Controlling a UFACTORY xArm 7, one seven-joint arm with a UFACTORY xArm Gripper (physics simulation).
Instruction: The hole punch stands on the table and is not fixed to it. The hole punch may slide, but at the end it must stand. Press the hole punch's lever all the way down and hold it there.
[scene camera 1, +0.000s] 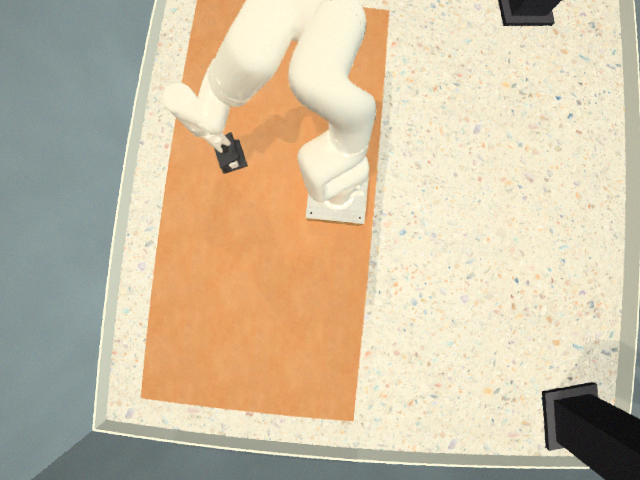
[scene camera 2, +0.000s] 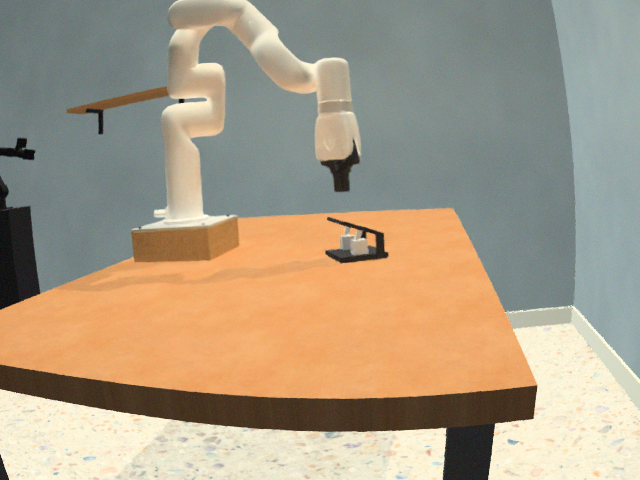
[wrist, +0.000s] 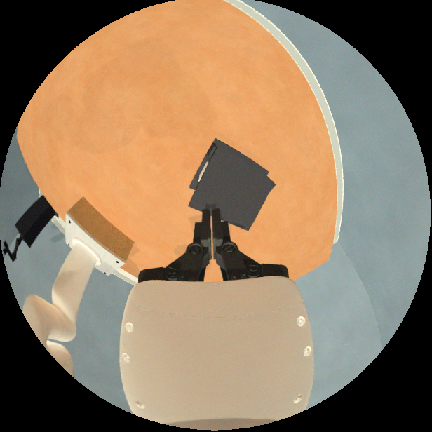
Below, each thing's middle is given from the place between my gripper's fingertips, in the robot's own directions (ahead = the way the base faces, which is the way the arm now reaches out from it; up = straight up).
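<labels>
Black hole punch (scene camera 2: 350, 250): 20 mm ahead of my hand, 30 mm to the right of it, 100 mm below it. My gripper is 80 mm above the flat black lever (wrist: 239, 190), 20 mm short of it and 30 mm to the left of it.
</labels>
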